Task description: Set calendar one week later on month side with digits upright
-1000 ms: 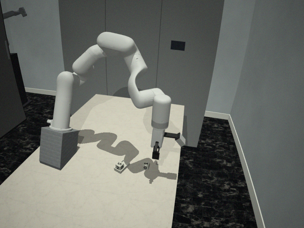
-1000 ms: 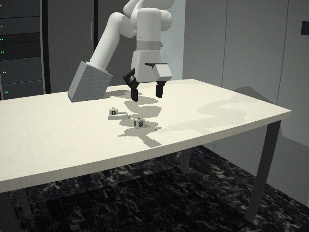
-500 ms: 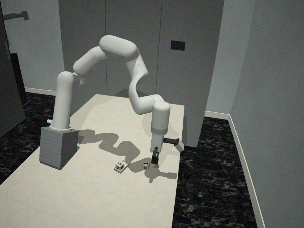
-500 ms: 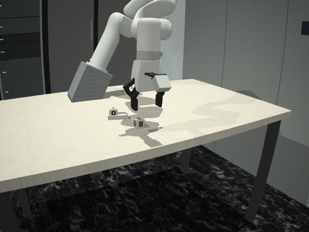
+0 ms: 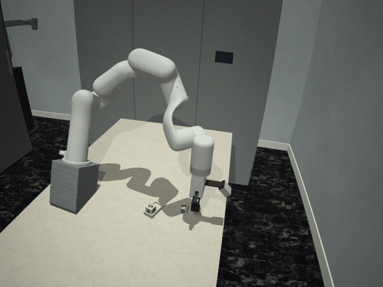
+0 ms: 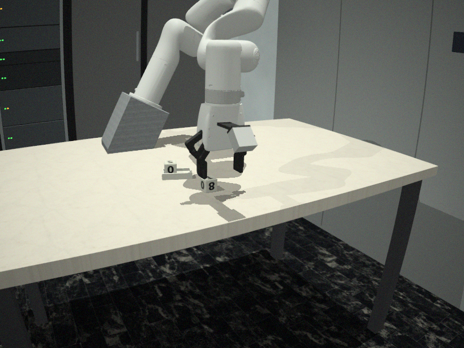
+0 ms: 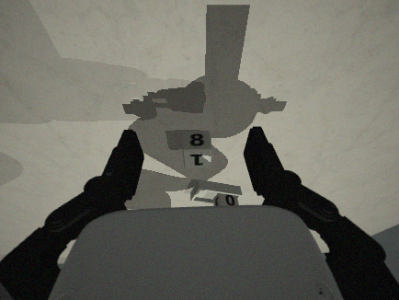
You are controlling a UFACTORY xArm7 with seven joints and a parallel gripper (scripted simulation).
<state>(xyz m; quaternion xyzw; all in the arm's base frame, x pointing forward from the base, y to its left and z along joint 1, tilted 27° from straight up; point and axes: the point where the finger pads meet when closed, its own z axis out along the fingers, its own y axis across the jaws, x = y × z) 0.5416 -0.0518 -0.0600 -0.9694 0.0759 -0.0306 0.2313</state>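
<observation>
Now: hand 5 cm past the digit cube and 5 cm above it. The rest, counted from my hand: tray 18 cm behind, 6 cm below, 1 cm to the right.
</observation>
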